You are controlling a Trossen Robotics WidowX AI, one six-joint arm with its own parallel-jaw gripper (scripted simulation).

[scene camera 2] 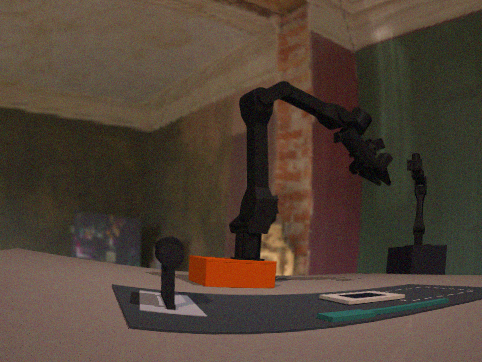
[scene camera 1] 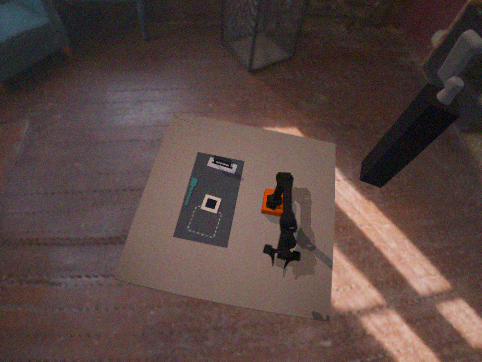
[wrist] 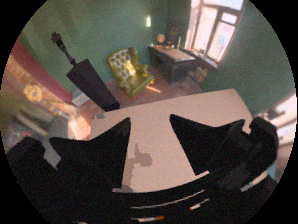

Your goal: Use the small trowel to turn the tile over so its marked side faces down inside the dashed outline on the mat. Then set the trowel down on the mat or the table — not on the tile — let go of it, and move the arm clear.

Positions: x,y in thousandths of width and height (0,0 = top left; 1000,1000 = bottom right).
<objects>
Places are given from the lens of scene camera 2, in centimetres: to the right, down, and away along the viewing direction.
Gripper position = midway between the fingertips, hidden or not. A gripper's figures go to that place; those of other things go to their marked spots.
gripper (scene camera 2: 800,510): 42, 1, 121
white tile (scene camera 2: 731,825): 16, 17, 59
teal trowel (scene camera 2: 735,869): 13, 15, 44
The marked spots on the white tile and the teal trowel are 16 cm apart.
</objects>
